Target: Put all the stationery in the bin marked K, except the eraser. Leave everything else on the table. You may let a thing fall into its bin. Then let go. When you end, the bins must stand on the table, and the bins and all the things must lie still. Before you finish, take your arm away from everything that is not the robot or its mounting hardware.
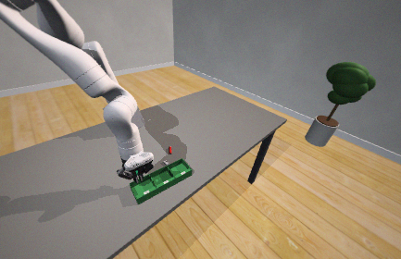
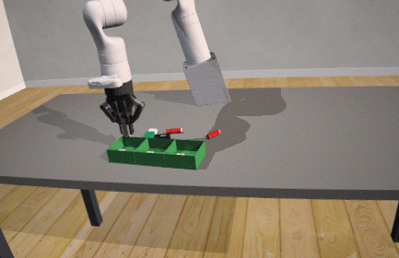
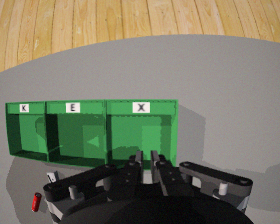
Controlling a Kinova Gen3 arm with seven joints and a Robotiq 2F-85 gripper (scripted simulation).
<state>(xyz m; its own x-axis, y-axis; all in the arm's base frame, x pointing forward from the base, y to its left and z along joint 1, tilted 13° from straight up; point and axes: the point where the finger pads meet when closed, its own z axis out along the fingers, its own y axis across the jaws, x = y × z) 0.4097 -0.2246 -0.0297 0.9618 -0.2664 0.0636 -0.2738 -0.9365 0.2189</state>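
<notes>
My hand is 8 cm to the right of the green bin, 5 cm short of it and 5 cm above it. Round my hand: grey-white item (16 cm to the left, 6 cm below, 2 cm behind); then green-and-white eraser (10 cm behind, 6 cm below, 4 cm to the left); then black item (8 cm to the left, 6 cm below, 6 cm behind).
</notes>
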